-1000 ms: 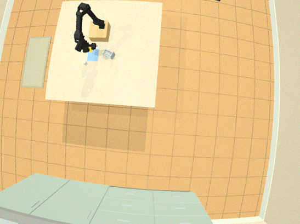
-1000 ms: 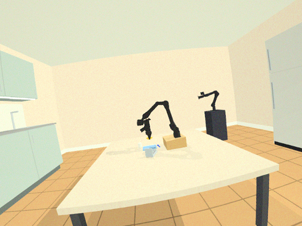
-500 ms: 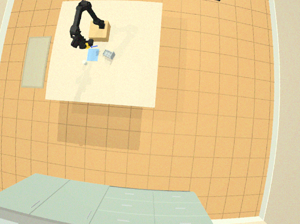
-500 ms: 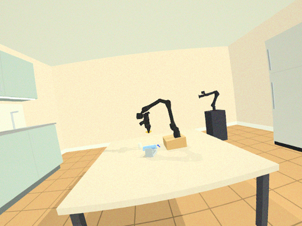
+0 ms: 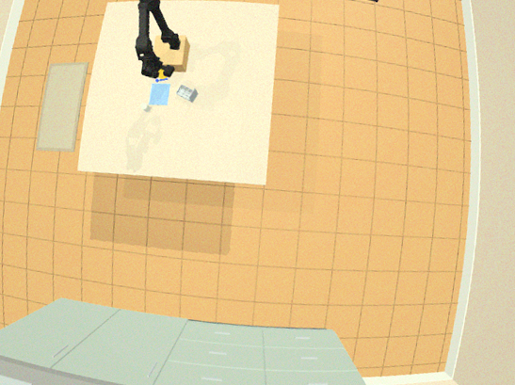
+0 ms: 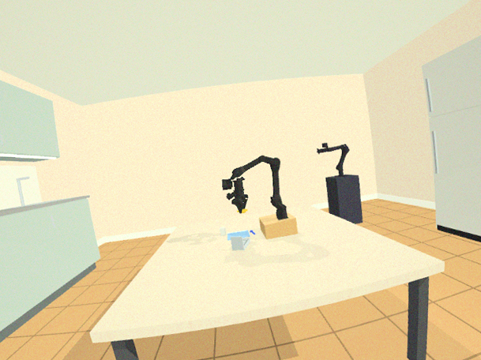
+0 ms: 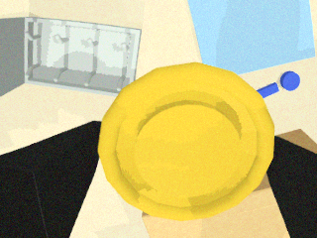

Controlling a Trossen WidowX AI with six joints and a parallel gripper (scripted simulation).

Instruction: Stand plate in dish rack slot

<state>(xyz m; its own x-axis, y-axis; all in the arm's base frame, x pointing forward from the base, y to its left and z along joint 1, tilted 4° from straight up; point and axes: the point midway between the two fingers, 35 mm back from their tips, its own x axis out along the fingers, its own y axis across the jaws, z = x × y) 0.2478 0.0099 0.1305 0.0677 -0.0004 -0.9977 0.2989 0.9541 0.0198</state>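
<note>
The dish rack is 160 mm below my gripper tip, 100 mm to the left of it and 30 mm ahead of it. Also, from my gripper tip: blue mat 180 mm below, 90 mm to the right, 50 mm ahead; yellow plate 10 mm above.
</note>
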